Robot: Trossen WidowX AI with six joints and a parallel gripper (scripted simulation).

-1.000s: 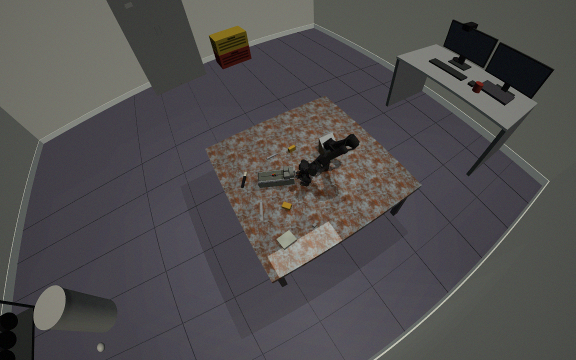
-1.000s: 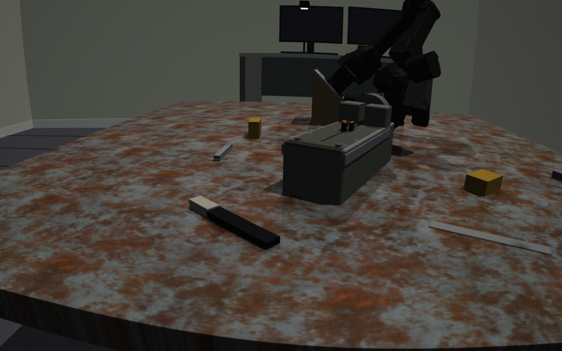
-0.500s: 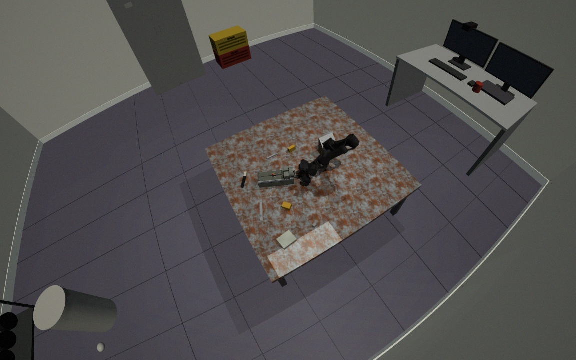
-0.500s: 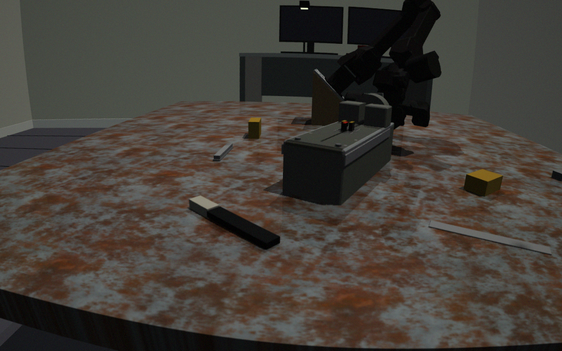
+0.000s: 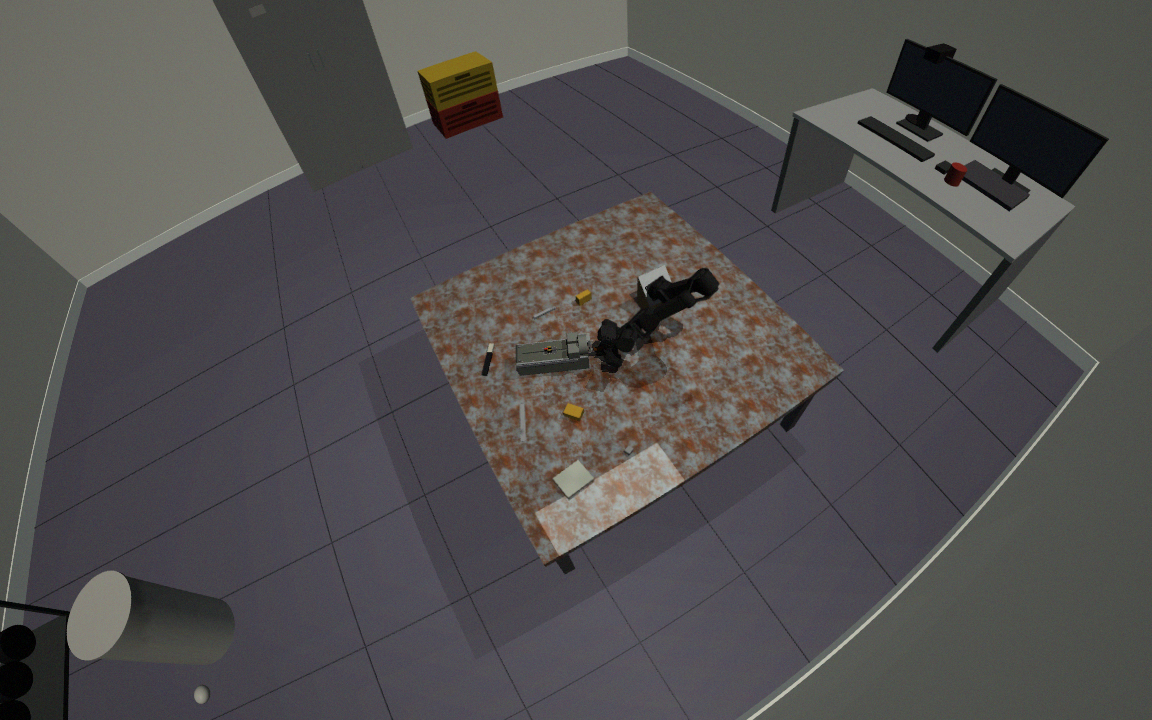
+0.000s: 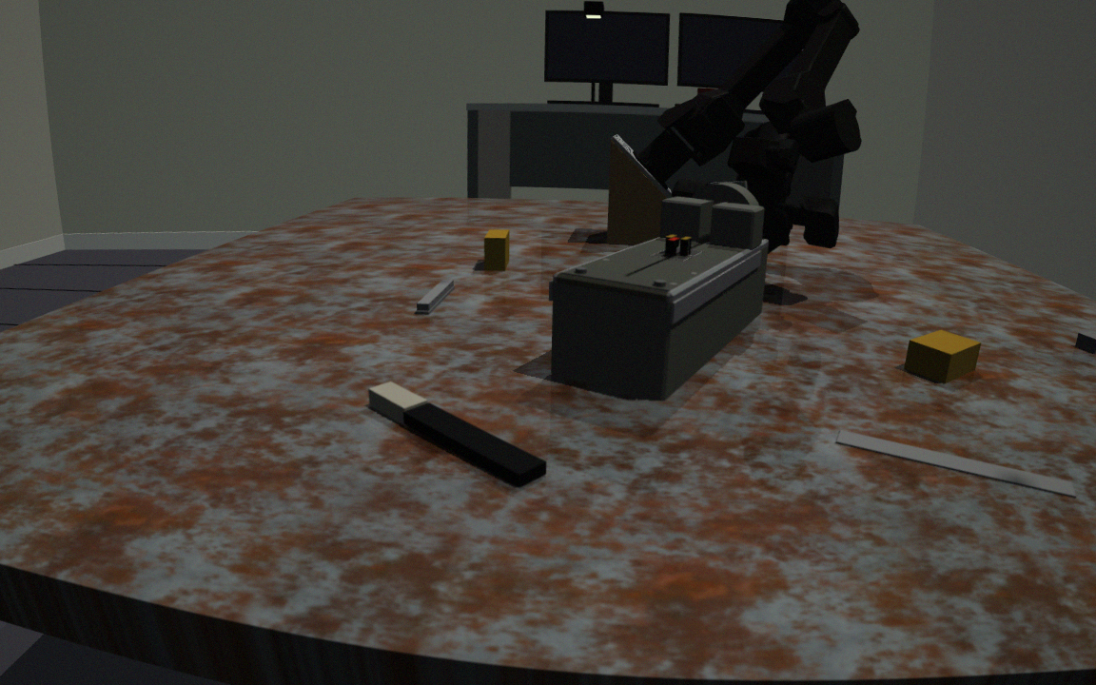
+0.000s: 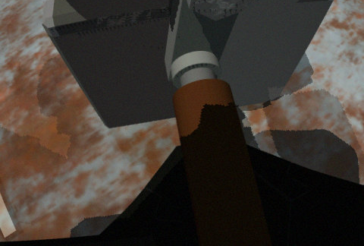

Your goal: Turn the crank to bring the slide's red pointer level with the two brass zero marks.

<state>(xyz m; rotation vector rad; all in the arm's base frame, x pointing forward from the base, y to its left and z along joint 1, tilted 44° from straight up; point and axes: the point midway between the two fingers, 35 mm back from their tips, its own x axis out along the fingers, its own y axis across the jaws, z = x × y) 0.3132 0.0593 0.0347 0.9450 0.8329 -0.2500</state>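
Right now the brown crank handle is 10 mm behind my gripper tip, 10 mm to the left of it and 30 mm above it. Also, from my gripper tip: red pointer 150 mm ahead, 90 mm to the right, 50 mm above; small grey bar 30 mm ahead, 310 mm to the right, 30 mm below; grey strip 360 mm ahead, 60 mm to the left, 30 mm below.
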